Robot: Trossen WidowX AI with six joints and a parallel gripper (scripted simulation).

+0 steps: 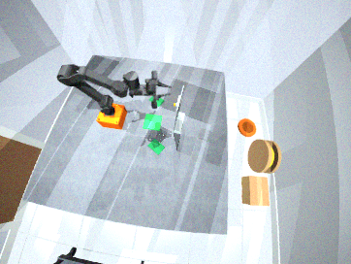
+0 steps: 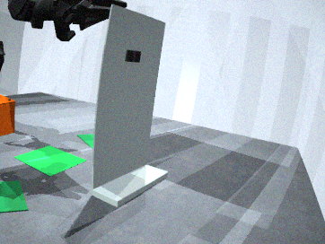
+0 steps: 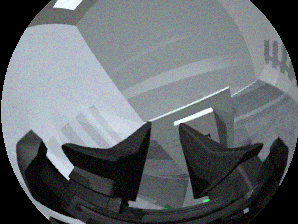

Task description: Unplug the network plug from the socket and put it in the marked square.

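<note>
The yellow plug lies 9 cm below my gripper tip, 4 cm ahead of it and 3 cm to the right of it. Also, from my gripper tip: green marked square: 32 cm below, 12 cm behind, 2 cm to the right; upright grey panel: 18 cm below, 5 cm ahead, 4 cm to the right.
</note>
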